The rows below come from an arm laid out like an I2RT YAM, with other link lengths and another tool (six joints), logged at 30 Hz.
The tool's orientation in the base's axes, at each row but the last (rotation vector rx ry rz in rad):
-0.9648, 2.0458, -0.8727
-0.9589, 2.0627, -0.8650
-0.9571, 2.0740, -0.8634
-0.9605, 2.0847, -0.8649
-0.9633, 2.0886, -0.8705
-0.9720, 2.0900, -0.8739
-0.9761, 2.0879, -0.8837
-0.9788, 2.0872, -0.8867
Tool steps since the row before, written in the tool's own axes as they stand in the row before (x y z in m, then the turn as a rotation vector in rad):
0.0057, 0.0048, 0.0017, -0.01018, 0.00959, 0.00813
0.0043, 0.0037, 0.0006, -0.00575, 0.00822, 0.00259
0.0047, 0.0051, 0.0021, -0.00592, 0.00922, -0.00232
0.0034, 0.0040, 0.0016, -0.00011, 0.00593, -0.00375
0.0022, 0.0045, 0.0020, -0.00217, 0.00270, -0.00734
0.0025, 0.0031, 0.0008, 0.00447, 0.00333, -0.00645
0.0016, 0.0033, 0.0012, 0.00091, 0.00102, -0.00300
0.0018, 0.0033, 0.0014, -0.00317, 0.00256, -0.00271
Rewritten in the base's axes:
-0.0030, -0.0028, -0.0064, 0.00802, 0.01095, -0.00881
-0.0029, -0.0018, -0.0045, 0.00193, 0.00815, -0.00610
-0.0025, -0.0018, -0.0066, -0.00223, 0.01016, -0.00416
-0.0019, -0.0012, -0.0050, -0.00506, 0.00416, -0.00252
-0.0012, -0.0001, -0.0053, -0.00564, 0.00524, 0.00258
-0.0018, -0.0007, -0.0036, -0.00852, -0.00013, -0.00028
-0.0011, 0.0000, -0.0037, -0.00318, 0.00064, 0.00061
-0.0010, -0.0003, -0.0039, -0.00147, 0.00465, 0.00035

